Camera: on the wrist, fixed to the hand. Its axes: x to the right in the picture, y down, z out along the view.
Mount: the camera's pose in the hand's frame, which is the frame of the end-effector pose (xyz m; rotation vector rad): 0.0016 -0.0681 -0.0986 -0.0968 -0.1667 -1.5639
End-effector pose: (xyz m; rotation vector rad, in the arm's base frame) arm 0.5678 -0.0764 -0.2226 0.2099 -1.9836 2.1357
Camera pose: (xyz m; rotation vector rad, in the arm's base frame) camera 0.5880 0.0264 -0.1643 1.3658 -1.1062 0.9522
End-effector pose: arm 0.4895 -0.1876 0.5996 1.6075 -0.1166 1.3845
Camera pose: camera 0.4625 -0.0825 0.5488 1.1312 0.8025 0.0160
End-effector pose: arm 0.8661 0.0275 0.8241 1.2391 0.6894 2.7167
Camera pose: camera 0.7850 0.0527 0.7395 0.4293 0.8993 1.2934
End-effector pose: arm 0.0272 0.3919 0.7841 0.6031 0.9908 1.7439
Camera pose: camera -0.0141 0.3709 0.6736 -0.1655 0.8181 0.3227
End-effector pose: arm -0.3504 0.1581 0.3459 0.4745 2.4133 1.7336
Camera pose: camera -0.3922 0.0502 0.3145 -0.9881 1.5481 0.9165
